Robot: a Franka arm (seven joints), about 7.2 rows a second.
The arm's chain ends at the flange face. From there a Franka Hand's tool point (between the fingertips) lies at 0.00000 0.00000 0.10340 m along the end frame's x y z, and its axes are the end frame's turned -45 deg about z.
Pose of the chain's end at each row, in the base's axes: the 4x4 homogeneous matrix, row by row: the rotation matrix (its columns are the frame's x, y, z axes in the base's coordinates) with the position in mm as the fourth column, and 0 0 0 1 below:
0.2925 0.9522 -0.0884 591.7; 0.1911 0.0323 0.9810 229.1; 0.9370 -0.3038 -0.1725 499.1; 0 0 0 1
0.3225 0.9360 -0.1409 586.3; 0.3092 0.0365 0.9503 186.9; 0.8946 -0.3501 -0.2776 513.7; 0 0 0 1
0.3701 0.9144 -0.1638 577.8; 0.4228 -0.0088 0.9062 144.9; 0.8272 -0.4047 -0.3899 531.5; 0 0 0 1
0.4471 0.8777 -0.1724 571.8; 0.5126 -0.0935 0.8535 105.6; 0.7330 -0.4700 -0.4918 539.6; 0 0 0 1
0.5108 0.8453 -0.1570 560.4; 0.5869 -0.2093 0.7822 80.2; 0.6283 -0.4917 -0.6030 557.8; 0 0 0 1
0.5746 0.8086 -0.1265 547.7; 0.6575 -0.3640 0.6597 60.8; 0.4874 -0.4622 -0.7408 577.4; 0 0 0 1
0.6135 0.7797 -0.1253 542.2; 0.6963 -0.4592 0.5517 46.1; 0.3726 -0.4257 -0.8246 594.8; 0 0 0 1
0.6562 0.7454 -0.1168 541.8; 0.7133 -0.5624 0.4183 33.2; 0.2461 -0.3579 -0.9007 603.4; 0 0 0 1
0.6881 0.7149 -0.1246 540.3; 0.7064 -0.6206 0.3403 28.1; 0.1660 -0.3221 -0.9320 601.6; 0 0 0 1
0.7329 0.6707 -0.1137 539.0; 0.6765 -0.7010 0.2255 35.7; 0.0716 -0.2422 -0.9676 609.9; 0 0 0 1
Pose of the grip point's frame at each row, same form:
-0.4665 0.8801 -0.0884 582.6; 0.1123 0.1580 0.9810 330.5; 0.8774 0.4477 -0.1725 481.3; 0 0 0 1
-0.4338 0.8899 -0.1409 571.7; 0.1928 0.2444 0.9503 285.2; 0.8801 0.3850 -0.2776 485.0; 0 0 0 1
-0.3849 0.9083 -0.1638 560.9; 0.3052 0.2927 0.9062 238.6; 0.8711 0.2988 -0.3899 491.2; 0 0 0 1
-0.3045 0.9368 -0.1724 554.0; 0.4286 0.2963 0.8535 193.9; 0.8506 0.1860 -0.4918 488.7; 0 0 0 1
-0.2365 0.9589 -0.1570 544.2; 0.5630 0.2670 0.7822 161.1; 0.7920 0.0966 -0.6030 495.4; 0 0 0 1
-0.1655 0.9781 -0.1265 534.6; 0.7223 0.2075 0.6597 129.0; 0.6715 0.0178 -0.7408 500.8; 0 0 0 1
-0.1175 0.9851 -0.1253 529.2; 0.8171 0.1677 0.5517 103.1; 0.5645 -0.0375 -0.8246 509.5; 0 0 0 1
-0.0631 0.9911 -0.1168 529.7; 0.9021 0.1067 0.4183 76.5; 0.4271 -0.0791 -0.9007 510.3; 0 0 0 1
-0.0190 0.9921 -0.1246 527.4; 0.9383 0.0607 0.3403 63.3; 0.3451 -0.1104 -0.9320 505.2; 0 0 0 1
0.0440 0.9925 -0.1137 527.2; 0.9740 -0.0173 0.2255 59.0; 0.2219 -0.1206 -0.9676 509.9; 0 0 0 1

